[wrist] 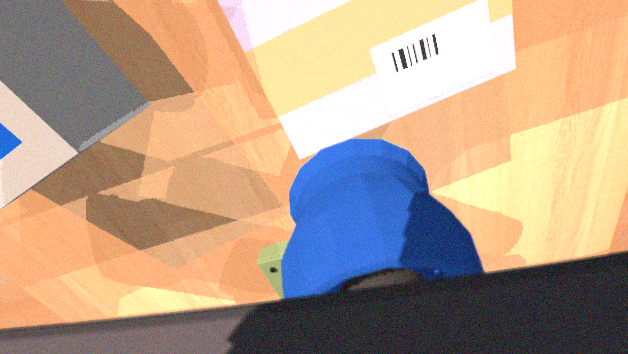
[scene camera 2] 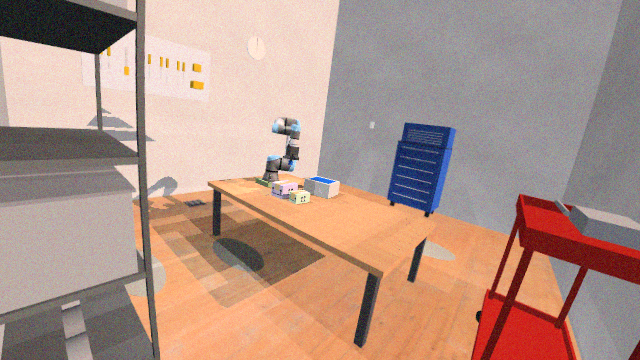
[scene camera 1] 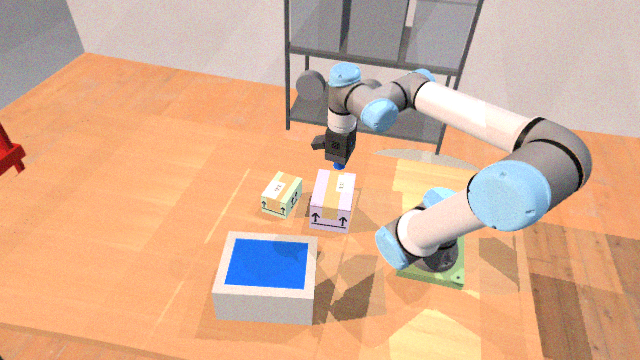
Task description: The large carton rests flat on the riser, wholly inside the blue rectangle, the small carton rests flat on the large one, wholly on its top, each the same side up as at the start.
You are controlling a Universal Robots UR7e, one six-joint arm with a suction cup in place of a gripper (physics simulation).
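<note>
The large lilac carton (scene camera 1: 331,200) (scene camera 2: 283,190) (wrist: 320,70) stands upright on the table, its taped, labelled top up and side arrows pointing up. The small pale-green carton (scene camera 1: 280,192) (scene camera 2: 300,198) stands upright beside it, apart from it. The light grey riser (scene camera 1: 265,306) (scene camera 2: 328,191) (wrist: 45,132) bears the blue rectangle (scene camera 1: 267,262) (scene camera 2: 324,180) (wrist: 6,141), with no carton on it. My suction cup (scene camera 1: 339,166) (wrist: 360,167) is open and holds nothing. It hangs above the table near the large carton, not touching it; in the wrist view it overlaps the view just past the carton's labelled edge.
The arm's green base plate (scene camera 1: 430,279) (wrist: 272,255) is on the table (scene camera 1: 125,215) (scene camera 2: 345,225), right of the riser in scene camera 1. A shelf rack (scene camera 1: 287,90) (scene camera 2: 142,150) and a red cart (scene camera 2: 520,225) stand off the table. A blue tool cabinet (scene camera 2: 420,170) stands farther off.
</note>
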